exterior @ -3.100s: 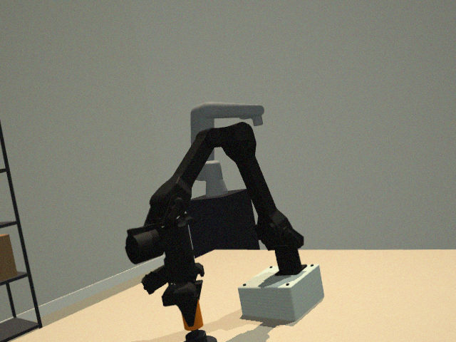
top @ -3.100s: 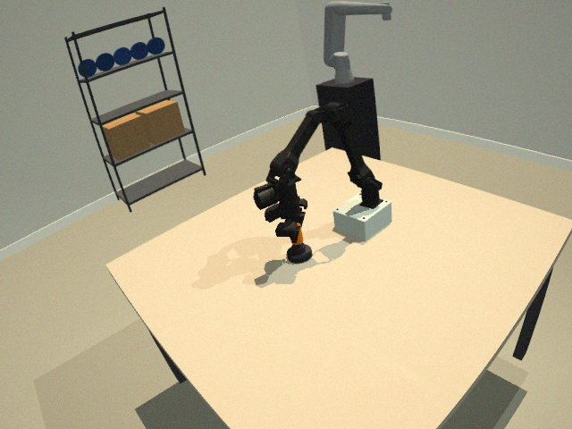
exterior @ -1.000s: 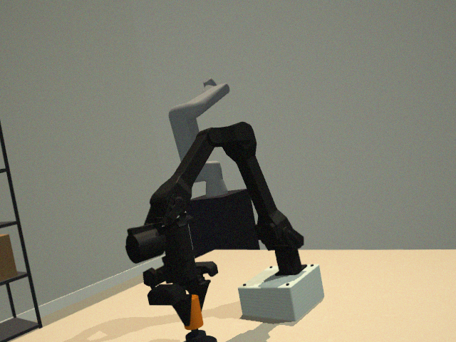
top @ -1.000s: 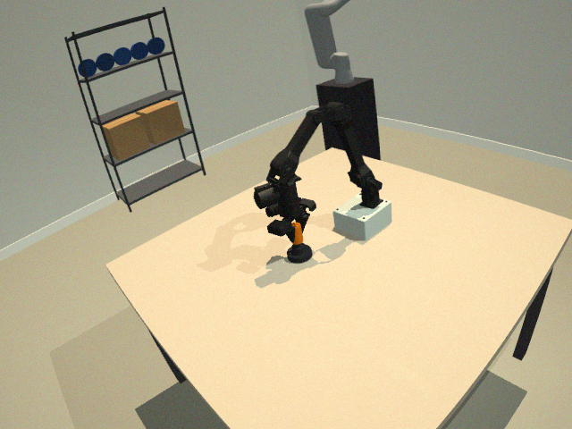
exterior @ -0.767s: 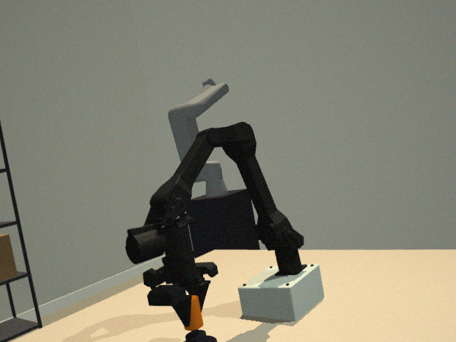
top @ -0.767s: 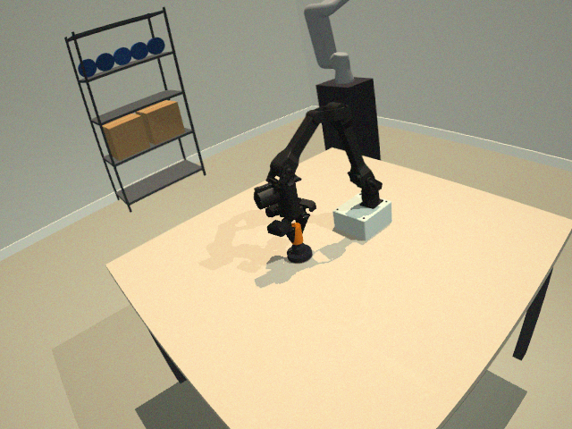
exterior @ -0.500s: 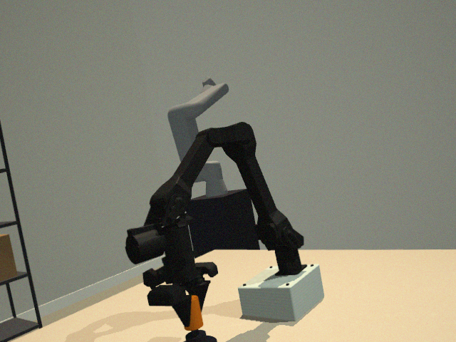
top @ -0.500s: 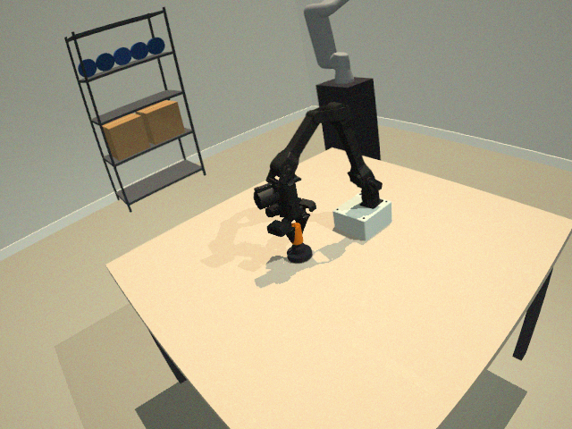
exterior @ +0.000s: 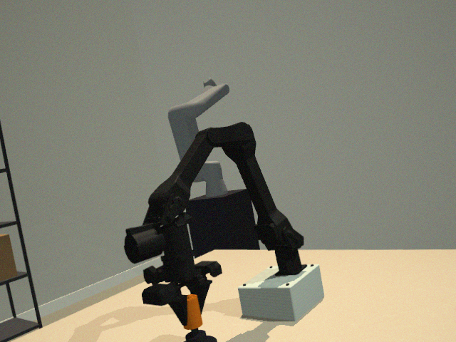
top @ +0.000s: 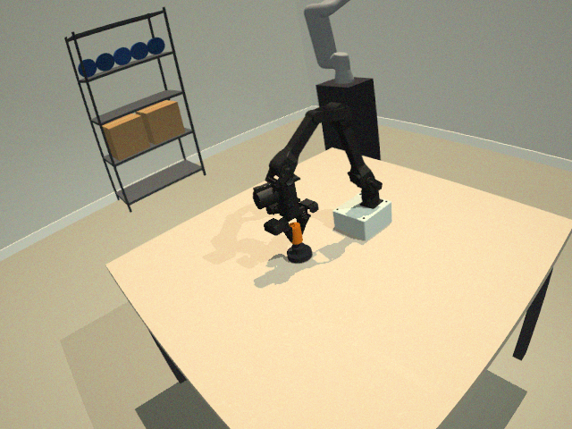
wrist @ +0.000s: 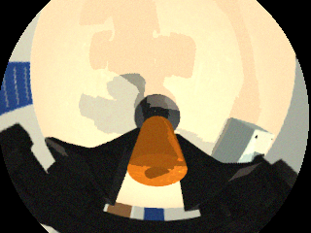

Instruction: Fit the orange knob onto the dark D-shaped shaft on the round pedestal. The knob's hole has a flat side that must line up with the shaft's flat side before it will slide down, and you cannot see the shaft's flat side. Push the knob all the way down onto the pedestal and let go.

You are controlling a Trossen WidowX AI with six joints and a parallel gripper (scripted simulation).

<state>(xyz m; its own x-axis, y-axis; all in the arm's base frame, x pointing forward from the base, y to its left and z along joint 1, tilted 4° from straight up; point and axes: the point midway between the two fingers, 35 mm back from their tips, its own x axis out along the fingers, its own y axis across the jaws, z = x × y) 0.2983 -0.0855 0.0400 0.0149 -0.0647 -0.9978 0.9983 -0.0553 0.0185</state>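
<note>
My gripper tip is now 2 cm below the orange knob. Round my gripper tip: dark round pedestal: 4 cm below.
</note>
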